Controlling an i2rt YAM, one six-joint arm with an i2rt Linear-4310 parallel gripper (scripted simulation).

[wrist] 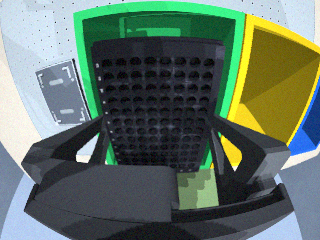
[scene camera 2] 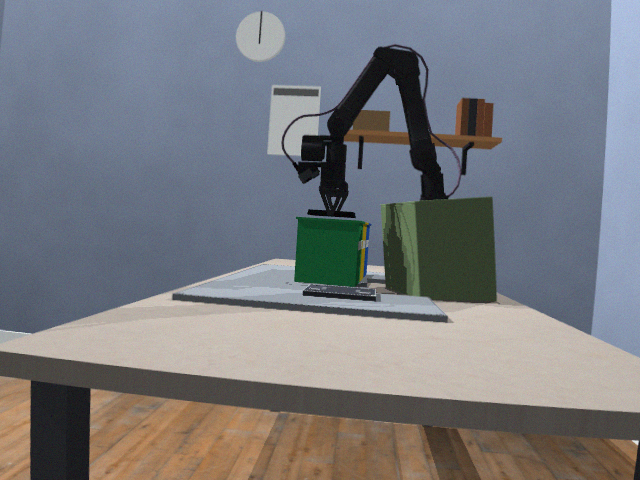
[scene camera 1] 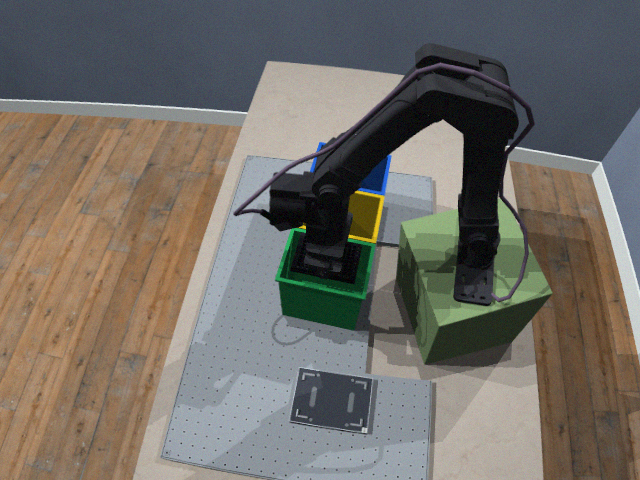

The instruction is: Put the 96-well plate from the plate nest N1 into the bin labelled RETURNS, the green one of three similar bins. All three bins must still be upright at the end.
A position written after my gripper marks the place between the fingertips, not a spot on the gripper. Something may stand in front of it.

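Observation:
There is a green bin [scene camera 1: 318, 306] [wrist: 88, 28] [scene camera 2: 328, 251] in this scene, and a black 96-well plate [scene camera 1: 350, 260] [wrist: 180, 143] as well. I see a yellow bin [scene camera 1: 366, 208] and a plate nest [scene camera 1: 330, 410] too. My own gripper [scene camera 1: 327, 259] [wrist: 158, 118] [scene camera 2: 332, 216] is also there for me to see.

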